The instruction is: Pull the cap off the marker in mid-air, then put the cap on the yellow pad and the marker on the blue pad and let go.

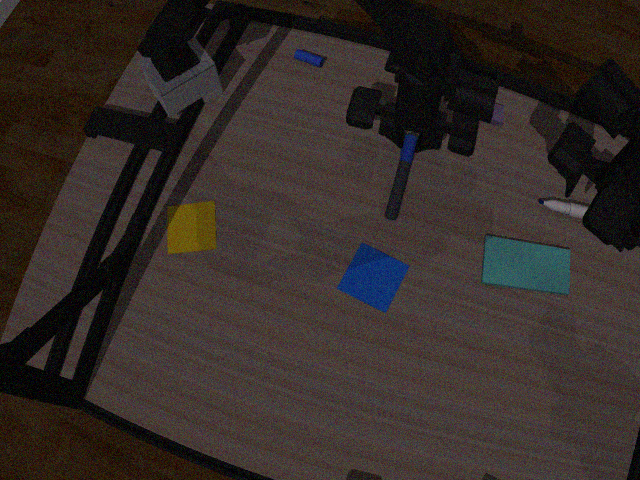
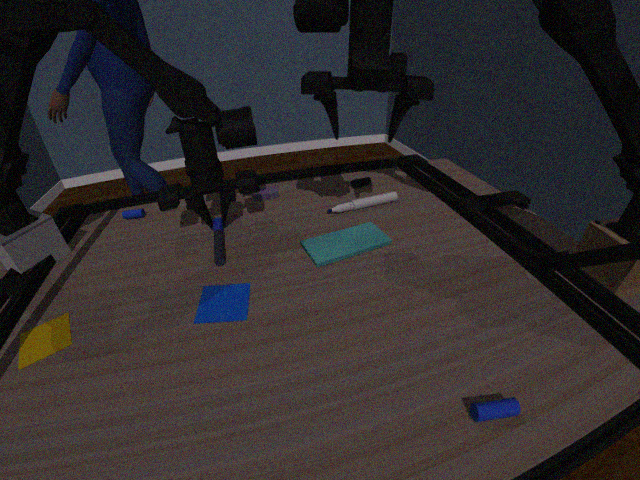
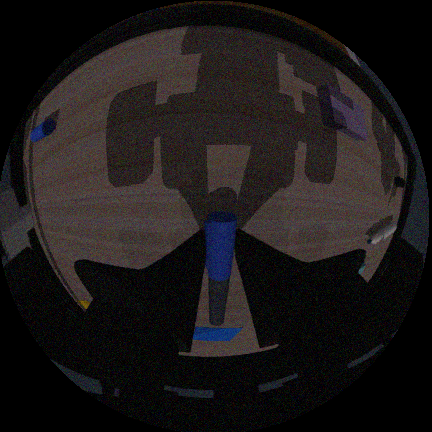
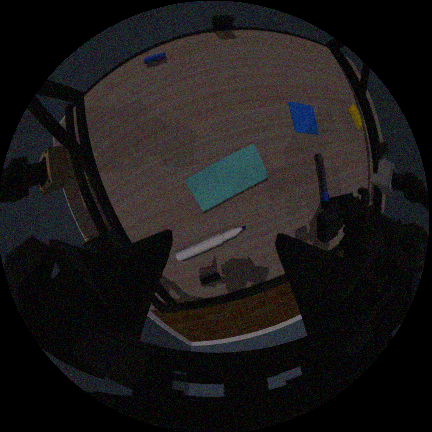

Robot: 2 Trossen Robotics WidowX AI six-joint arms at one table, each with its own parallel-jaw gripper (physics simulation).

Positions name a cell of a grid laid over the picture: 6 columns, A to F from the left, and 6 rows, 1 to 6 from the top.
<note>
I see my left gripper (image 1: D2), my right gripper (image 1: F3), a teal block (image 1: E4), a blue pad (image 1: D4) and a yellow pad (image 1: B3).
The teal block is seen too in image 2 (image 2: D4) and in image 4 (image 4: D3). My left gripper is seen too in image 2 (image 2: C3), in image 3 (image 3: D4) and in image 4 (image 4: E3). My right gripper shows as well in image 2 (image 2: D2) and in image 4 (image 4: D4).
</note>
